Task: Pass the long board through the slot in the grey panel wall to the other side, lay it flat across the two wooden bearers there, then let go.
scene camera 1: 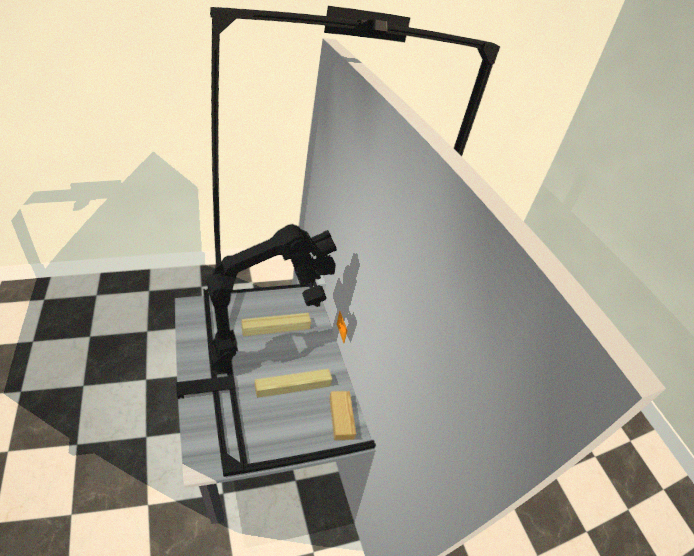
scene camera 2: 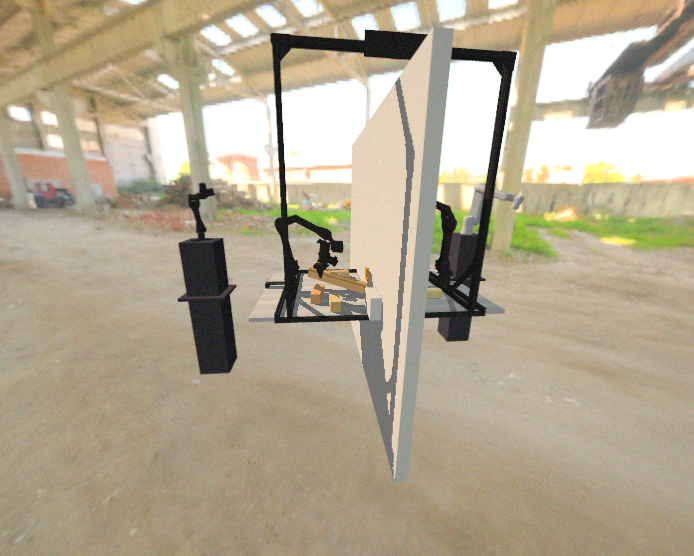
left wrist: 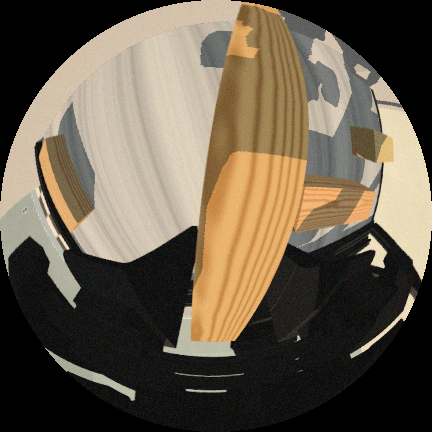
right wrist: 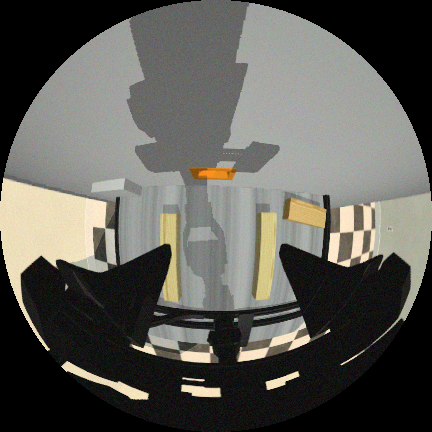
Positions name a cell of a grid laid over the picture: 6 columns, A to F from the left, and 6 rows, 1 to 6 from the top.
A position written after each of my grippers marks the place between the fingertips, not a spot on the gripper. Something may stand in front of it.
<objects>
My right gripper shows in scene camera 1 (C4) and in the right wrist view (D4); in scene camera 2 it is hidden by a grey panel wall, in the left wrist view it is out of frame.
</objects>
